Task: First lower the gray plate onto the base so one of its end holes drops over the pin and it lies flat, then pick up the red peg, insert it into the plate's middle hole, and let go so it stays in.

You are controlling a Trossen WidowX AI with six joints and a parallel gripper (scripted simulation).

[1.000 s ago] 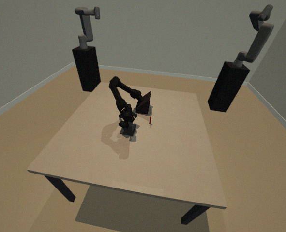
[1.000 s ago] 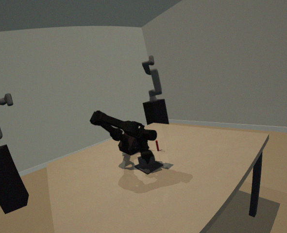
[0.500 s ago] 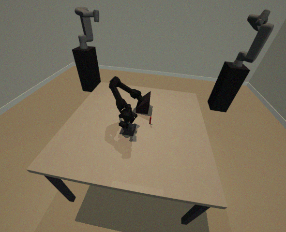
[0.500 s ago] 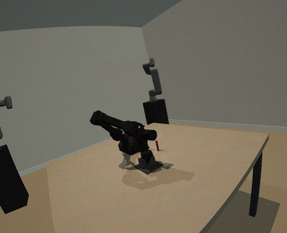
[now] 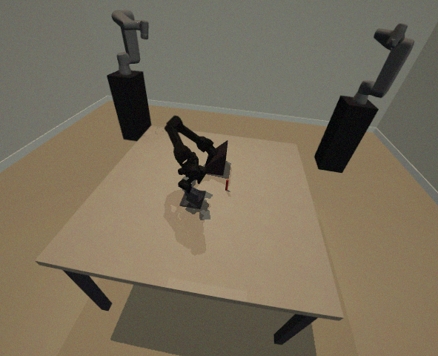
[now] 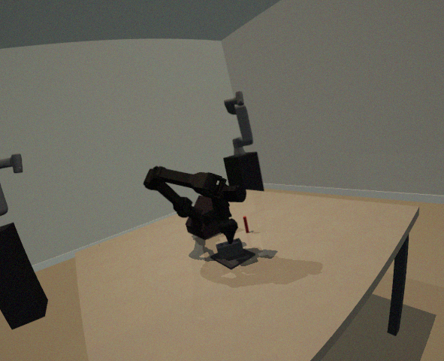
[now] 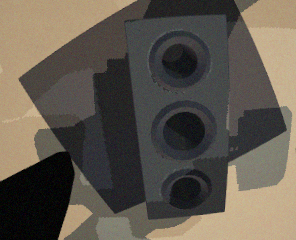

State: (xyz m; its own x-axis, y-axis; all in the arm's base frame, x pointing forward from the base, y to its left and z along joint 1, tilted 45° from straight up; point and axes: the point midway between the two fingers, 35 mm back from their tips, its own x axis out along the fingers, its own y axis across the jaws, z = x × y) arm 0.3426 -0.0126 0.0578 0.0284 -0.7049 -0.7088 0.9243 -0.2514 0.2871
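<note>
Right now my gripper tip is 30 mm above the gray plate. The rest, counted from my gripper tip: red peg (180 mm to the left, 110 mm behind, 40 mm below); dark square base (70 mm below, 10 mm to the left, 10 mm ahead).
</note>
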